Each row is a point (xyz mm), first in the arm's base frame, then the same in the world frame.
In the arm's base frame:
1: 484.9 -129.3 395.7
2: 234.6 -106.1 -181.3
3: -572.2 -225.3 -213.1
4: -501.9 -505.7 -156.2
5: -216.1 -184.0 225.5
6: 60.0 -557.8 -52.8
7: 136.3 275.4 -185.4
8: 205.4 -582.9 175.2
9: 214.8 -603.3 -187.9
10: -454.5 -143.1 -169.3
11: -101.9 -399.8 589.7
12: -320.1 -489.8 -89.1
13: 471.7 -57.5 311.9
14: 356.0 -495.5 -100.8
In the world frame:
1: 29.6 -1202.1 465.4
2: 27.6 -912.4 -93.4
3: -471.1 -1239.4 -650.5
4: -269.2 -1453.7 -660.4
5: -385.9 -1363.6 -104.4
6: 133.1 -1373.2 -259.4
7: -273.5 -666.6 -29.0
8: 177.0 -1484.1 -15.5
9: 317.4 -1273.1 -276.5
10: -450.8 -1169.0 -519.5
11: -294.1 -1705.6 154.1
12: -170.2 -1424.7 -495.6
13: 4.4 -1103.2 421.3
14: 324.7 -1203.2 -91.5

